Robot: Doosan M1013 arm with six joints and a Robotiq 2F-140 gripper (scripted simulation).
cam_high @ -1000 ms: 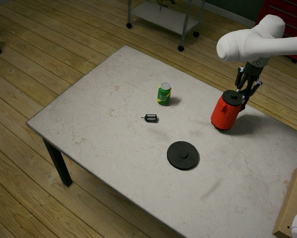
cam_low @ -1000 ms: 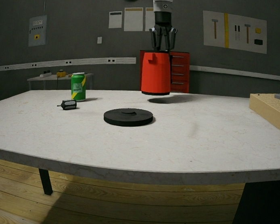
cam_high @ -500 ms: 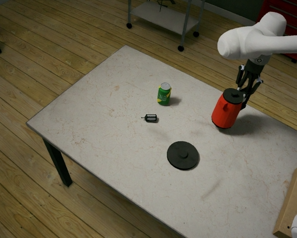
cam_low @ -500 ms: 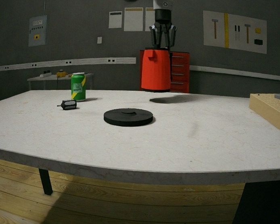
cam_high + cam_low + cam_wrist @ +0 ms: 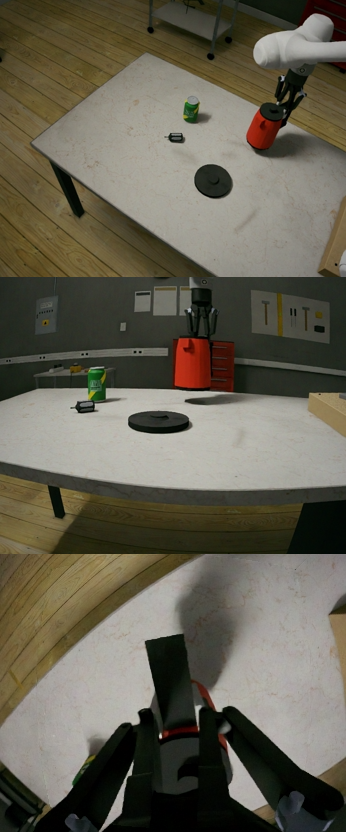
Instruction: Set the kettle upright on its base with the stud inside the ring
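The red kettle lies 20 mm ahead of my hand, 30 mm to the left of it and 60 mm below it. Also, from my hand: black round base 130 mm ahead, 330 mm to the left, 190 mm below; black tool 370 mm ahead, 220 mm to the left, 180 mm below.
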